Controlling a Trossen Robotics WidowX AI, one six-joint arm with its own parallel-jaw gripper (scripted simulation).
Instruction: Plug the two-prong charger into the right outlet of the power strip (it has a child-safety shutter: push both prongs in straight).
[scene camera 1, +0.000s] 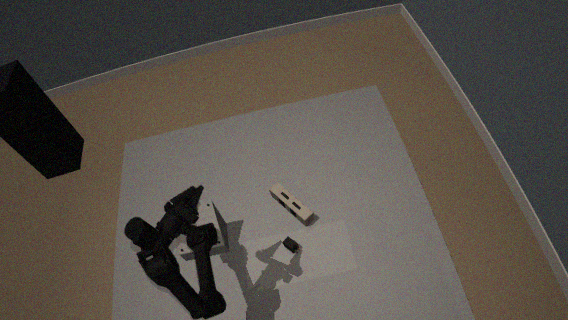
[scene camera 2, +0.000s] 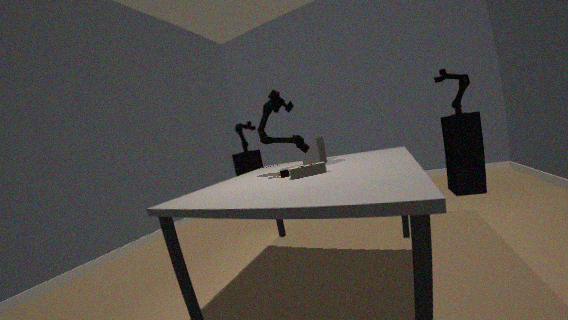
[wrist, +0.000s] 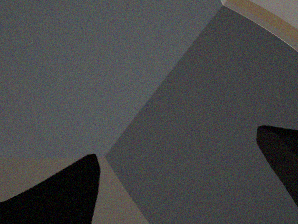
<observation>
My gripper (scene camera 1: 198, 186) is open and holds nothing.
My gripper also shows in the wrist view (wrist: 181, 150).
</observation>
